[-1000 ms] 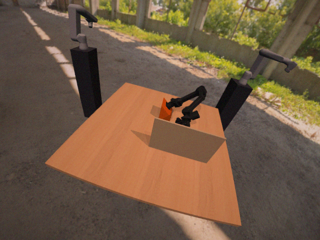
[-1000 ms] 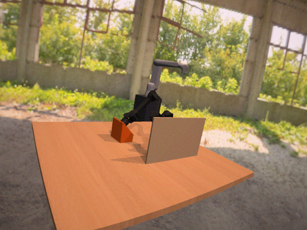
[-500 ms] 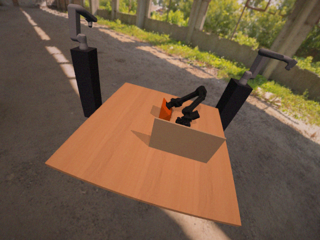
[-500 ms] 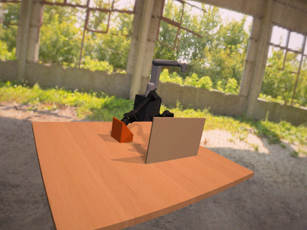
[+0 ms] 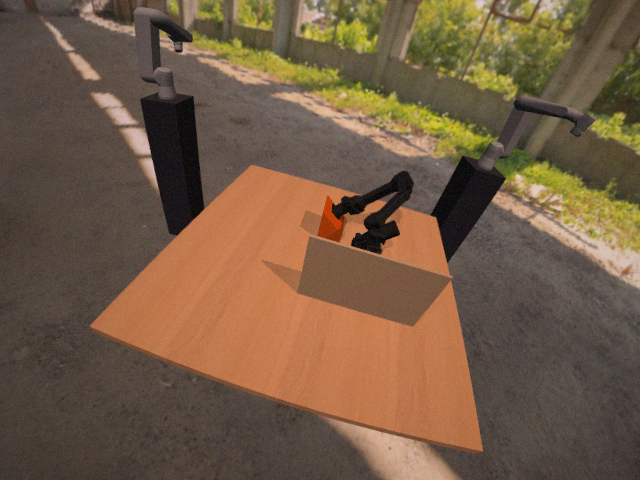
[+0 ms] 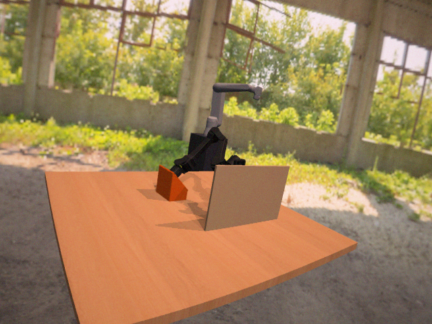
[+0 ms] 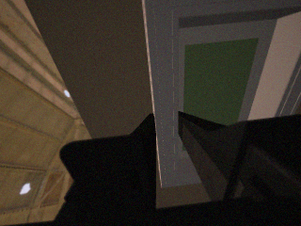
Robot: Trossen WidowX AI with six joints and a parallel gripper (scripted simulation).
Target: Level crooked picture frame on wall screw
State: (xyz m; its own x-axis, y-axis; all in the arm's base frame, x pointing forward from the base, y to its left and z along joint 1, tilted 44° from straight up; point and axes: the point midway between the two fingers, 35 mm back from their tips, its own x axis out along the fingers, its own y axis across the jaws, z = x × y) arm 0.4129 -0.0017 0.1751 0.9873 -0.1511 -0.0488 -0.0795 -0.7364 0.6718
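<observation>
My gripper tip is 5 cm above the picture frame. Round my gripper tip: wall panel 6 cm below, 2 cm ahead, 1 cm to the left.
</observation>
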